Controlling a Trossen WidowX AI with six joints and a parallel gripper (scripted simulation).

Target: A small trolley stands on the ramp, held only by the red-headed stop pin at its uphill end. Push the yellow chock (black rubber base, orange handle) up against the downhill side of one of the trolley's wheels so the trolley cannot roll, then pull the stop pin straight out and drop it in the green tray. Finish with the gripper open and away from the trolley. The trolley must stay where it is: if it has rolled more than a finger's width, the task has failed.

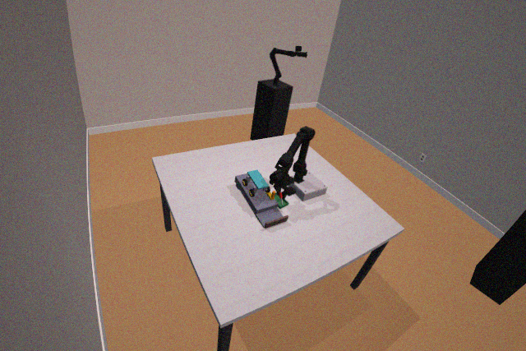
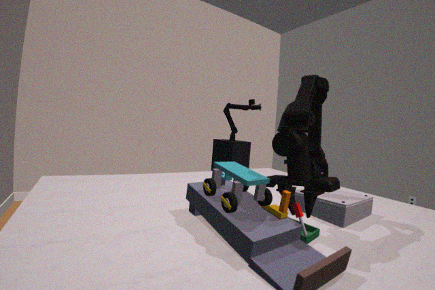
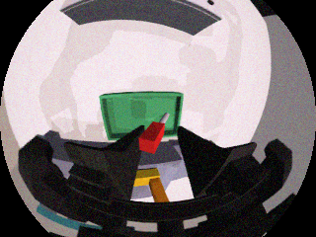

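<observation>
Now: gripper tip 1 cm above the stop pin. The rest, counted from my gripper tip: grey ramp 10 cm ahead, 13 cm to the right; yellow chock 7 cm ahead, 4 cm to the right, 3 cm above; green tray 2 cm to the right, 6 cm below.
</observation>
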